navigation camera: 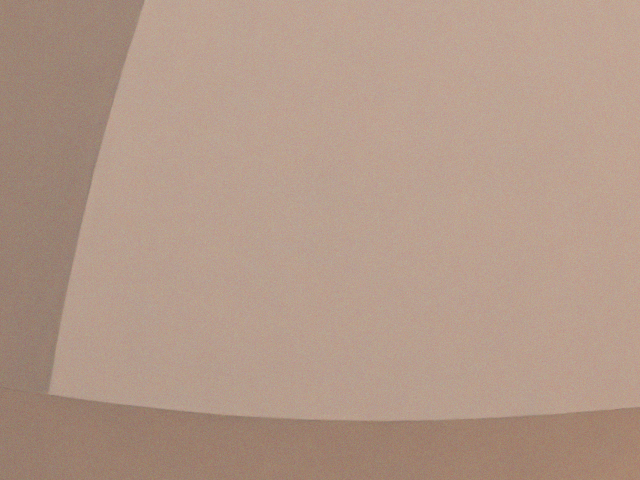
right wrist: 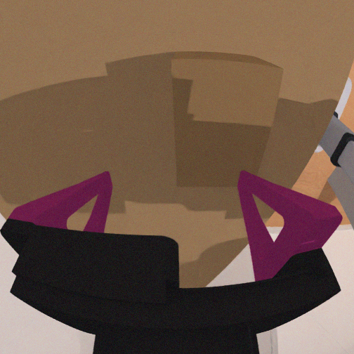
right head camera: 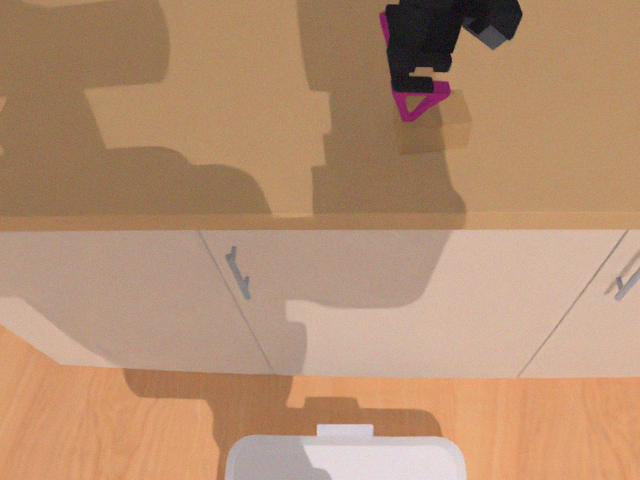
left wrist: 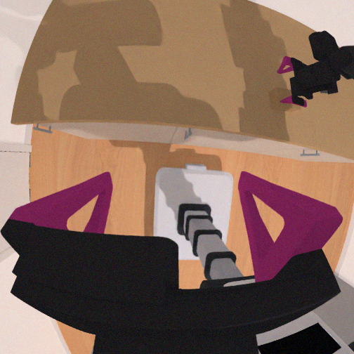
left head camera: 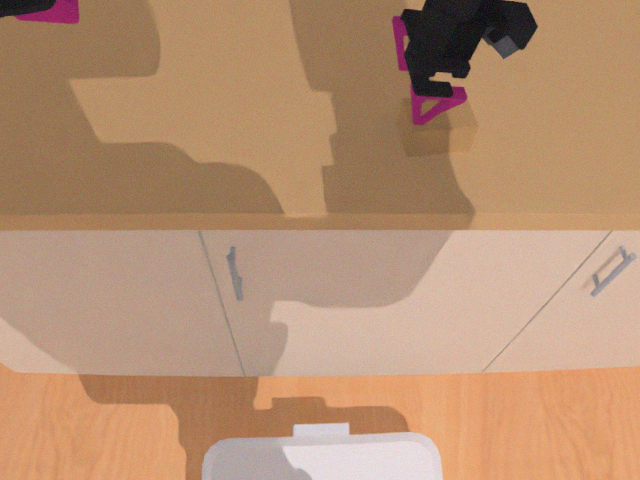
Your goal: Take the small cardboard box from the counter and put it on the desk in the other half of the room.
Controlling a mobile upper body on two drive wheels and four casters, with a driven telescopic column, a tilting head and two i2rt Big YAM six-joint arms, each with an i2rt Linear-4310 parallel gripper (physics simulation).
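Frame: origin at the left arm's base, x back, y left, z down, level; metres.
Seen in the pictures: right gripper, fingertip midpoint: (right head camera: 402, 92) (left head camera: 410, 95).
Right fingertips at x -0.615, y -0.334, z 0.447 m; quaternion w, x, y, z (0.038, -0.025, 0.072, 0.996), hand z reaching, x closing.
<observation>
Offsets run from my right fingertips to a thing's top centre. "*": to the spot under its first point. Level surfaces: height alone.
The small cardboard box @[dx +0.027, dy -0.037, dz +0.003 m] (left head camera: 434, 142) (right head camera: 429, 138) (left wrist: 275, 98) (right wrist: 230, 100) sits upright on the tan counter @[dz +0.053 m] (left head camera: 558, 160) (right head camera: 558, 160) (left wrist: 190, 60) (right wrist: 150, 25), partly in shadow. My right gripper (left head camera: 410, 95) (right head camera: 397, 83) (left wrist: 279, 86) (right wrist: 174, 178) is open and empty above it. In the right wrist view the box lies ahead of the fingertips, right of the middle, its near edge close to the right-hand finger. My left gripper (left wrist: 175, 178) is open and empty, high at the left; part of it shows at the top left of the left head view. The desk does not show.
White cabinet doors @[* dx +0.132, dy +0.027, dz +0.530 m] (left head camera: 361, 335) (right head camera: 387, 335) with grey handles @[* dx +0.158, dy +0.246, dz +0.197 m] (left head camera: 235, 273) (right head camera: 238, 273) stand below the counter's front edge. My white base (left head camera: 361, 459) (right head camera: 387, 459) (left wrist: 170, 215) is on the wooden floor in front. A pale surface (navigation camera: 361, 206) fills much of the navigation view.
</observation>
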